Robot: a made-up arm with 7 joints.
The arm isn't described. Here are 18 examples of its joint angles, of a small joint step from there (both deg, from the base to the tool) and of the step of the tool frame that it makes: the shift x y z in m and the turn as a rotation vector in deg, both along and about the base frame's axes.
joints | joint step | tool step
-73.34 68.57 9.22 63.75 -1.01 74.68 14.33 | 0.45 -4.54 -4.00 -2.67 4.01 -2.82 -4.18 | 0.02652 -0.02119 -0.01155 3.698 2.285 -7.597
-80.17 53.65 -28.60 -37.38 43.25 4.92 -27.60 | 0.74 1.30 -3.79 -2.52 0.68 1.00 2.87 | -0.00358 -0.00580 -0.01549 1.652 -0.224 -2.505
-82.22 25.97 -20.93 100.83 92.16 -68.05 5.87 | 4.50 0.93 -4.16 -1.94 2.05 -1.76 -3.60 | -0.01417 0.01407 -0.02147 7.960 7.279 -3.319
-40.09 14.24 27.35 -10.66 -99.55 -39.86 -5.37 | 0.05 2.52 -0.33 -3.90 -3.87 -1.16 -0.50 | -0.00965 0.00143 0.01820 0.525 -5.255 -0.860
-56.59 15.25 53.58 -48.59 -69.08 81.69 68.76 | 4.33 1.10 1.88 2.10 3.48 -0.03 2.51 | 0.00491 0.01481 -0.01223 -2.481 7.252 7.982
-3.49 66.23 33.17 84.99 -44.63 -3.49 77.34 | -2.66 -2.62 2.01 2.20 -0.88 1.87 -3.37 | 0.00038 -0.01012 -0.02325 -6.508 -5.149 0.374
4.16 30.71 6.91 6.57 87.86 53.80 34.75 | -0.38 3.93 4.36 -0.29 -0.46 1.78 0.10 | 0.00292 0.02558 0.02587 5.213 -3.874 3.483
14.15 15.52 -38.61 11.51 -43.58 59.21 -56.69 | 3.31 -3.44 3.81 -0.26 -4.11 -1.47 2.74 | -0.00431 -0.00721 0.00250 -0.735 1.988 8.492
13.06 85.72 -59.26 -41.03 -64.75 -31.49 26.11 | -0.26 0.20 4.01 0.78 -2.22 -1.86 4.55 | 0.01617 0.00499 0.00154 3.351 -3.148 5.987
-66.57 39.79 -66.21 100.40 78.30 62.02 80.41 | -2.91 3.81 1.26 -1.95 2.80 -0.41 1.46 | 0.00516 0.01046 0.02688 2.504 -1.863 -1.267
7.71 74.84 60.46 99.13 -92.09 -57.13 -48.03 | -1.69 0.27 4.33 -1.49 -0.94 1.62 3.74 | 0.00966 0.00344 -0.00231 0.043 -10.127 1.120
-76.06 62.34 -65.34 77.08 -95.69 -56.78 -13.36 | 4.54 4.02 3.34 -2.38 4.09 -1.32 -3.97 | -0.01859 0.01809 -0.00365 6.161 3.857 -0.693
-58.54 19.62 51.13 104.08 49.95 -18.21 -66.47 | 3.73 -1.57 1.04 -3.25 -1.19 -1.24 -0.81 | -0.01309 0.00328 -0.01377 -1.092 0.087 1.910
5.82 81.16 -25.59 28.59 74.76 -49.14 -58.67 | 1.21 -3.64 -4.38 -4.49 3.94 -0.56 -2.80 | -0.02025 -0.02750 -0.03166 -2.792 8.029 -5.271
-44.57 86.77 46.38 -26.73 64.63 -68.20 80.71 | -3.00 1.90 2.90 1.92 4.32 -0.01 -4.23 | -0.01822 0.00545 0.01531 -1.575 -8.584 8.421
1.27 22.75 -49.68 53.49 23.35 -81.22 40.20 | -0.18 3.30 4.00 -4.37 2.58 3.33 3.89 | 0.01920 0.01557 0.00387 3.869 -4.283 4.048
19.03 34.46 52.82 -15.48 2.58 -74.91 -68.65 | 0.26 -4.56 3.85 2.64 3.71 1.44 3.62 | -0.01941 0.01254 -0.01250 -3.567 -1.102 8.833
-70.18 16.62 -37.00 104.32 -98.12 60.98 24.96 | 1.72 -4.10 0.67 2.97 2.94 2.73 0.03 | -0.02026 -0.01731 -0.01993 -1.288 7.141 -3.418
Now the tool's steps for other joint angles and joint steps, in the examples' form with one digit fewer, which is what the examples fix.
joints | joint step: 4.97 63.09 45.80 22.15 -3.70 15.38 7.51 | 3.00 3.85 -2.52 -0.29 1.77 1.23 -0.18
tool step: 0.0059 -0.0024 0.0077 4.14 6.80 -0.54
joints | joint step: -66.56 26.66 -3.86 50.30 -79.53 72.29 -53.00 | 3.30 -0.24 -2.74 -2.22 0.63 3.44 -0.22
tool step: -0.0098 -0.0046 -0.0194 2.75 4.06 -4.58
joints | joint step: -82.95 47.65 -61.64 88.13 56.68 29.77 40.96 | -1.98 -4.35 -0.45 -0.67 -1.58 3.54 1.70
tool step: 0.0175 -0.0318 0.0003 -0.01 -4.06 -4.01
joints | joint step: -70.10 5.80 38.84 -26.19 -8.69 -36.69 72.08 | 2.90 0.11 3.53 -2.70 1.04 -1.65 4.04
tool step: -0.0115 0.0127 -0.0132 -5.20 -1.54 3.95
